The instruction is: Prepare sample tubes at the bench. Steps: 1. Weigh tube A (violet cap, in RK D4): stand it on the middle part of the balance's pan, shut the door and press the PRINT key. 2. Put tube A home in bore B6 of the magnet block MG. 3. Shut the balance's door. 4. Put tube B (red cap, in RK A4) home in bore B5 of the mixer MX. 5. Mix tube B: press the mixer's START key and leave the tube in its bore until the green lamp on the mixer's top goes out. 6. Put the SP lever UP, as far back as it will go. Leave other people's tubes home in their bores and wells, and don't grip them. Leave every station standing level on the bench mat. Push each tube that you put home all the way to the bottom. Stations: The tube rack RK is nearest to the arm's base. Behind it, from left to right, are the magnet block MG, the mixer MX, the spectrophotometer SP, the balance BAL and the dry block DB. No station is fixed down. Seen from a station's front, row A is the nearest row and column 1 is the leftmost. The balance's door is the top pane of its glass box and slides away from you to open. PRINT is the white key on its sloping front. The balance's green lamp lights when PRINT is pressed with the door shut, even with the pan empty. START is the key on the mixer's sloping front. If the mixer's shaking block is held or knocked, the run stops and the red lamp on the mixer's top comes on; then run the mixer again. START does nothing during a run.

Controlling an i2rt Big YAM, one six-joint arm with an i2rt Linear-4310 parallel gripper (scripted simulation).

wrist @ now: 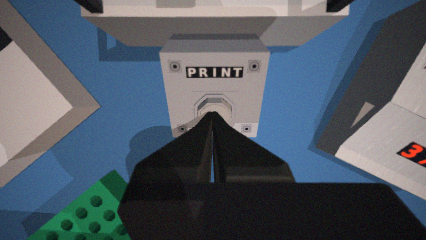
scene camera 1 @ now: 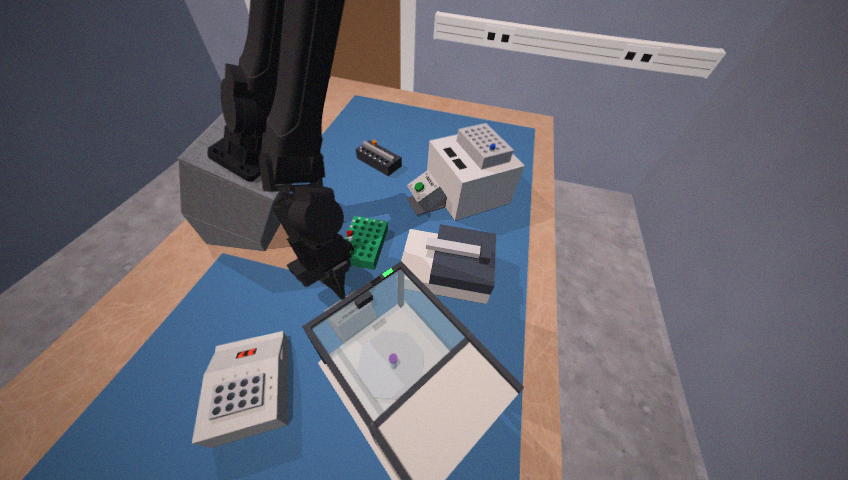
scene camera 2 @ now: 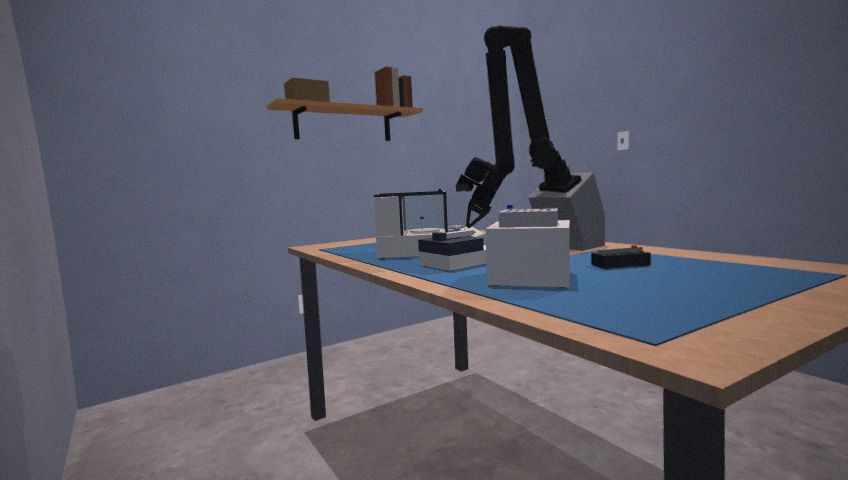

Labels:
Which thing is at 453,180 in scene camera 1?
A mixer MX.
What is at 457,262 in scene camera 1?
A spectrophotometer SP.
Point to a spectrophotometer SP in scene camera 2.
445,251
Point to a dry block DB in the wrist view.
371,127

